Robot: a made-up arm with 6 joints.
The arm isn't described. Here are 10 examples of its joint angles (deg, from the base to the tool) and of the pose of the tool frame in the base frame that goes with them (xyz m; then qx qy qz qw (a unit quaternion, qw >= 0)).
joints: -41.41 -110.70 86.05 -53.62 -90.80 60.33
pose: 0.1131 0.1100 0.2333 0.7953 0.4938 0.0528 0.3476
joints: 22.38 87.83 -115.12 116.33 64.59 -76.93
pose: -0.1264 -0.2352 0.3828 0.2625 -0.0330 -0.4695 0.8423
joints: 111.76 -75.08 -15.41 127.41 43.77 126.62
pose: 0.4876 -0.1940 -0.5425 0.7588 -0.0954 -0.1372 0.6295
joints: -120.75 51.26 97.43 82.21 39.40 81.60
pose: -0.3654 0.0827 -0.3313 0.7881 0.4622 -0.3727 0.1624
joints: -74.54 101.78 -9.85 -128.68 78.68 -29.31
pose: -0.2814 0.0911 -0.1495 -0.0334 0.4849 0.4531 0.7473
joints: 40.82 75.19 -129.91 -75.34 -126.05 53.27
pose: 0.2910 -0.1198 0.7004 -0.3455 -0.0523 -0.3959 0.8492
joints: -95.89 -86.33 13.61 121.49 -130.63 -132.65
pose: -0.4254 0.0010 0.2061 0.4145 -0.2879 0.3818 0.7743
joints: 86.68 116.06 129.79 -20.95 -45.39 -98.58
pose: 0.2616 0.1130 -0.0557 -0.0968 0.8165 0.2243 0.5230
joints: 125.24 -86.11 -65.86 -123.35 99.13 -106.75
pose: 0.2802 -0.0418 -0.2679 -0.7862 0.3425 -0.4246 0.2902
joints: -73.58 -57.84 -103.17 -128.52 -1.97 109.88
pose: -0.1424 -0.1063 0.5778 0.4601 -0.1359 0.5770 0.6610
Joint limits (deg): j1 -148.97..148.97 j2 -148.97..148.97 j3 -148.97..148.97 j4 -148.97..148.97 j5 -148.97..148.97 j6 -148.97..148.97
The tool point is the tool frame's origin. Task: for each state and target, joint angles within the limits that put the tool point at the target. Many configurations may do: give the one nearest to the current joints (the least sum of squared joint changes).
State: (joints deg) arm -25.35 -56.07 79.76 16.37 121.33 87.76
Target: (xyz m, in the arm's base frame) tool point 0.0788 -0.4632 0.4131
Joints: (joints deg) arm -6.30 -53.17 77.31 -7.28 139.59 75.56
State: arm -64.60 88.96 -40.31 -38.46 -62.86 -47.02
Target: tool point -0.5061 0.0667 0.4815
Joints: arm -41.42 87.54 -27.50 -36.80 -66.05 -39.73
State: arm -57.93 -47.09 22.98 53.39 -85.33 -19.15
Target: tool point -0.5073 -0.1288 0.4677
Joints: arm -44.05 -71.45 -4.53 30.43 -128.74 -7.00
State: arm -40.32 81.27 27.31 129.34 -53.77 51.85
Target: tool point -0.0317 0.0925 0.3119
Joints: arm -32.47 87.77 35.20 122.96 -66.80 33.28
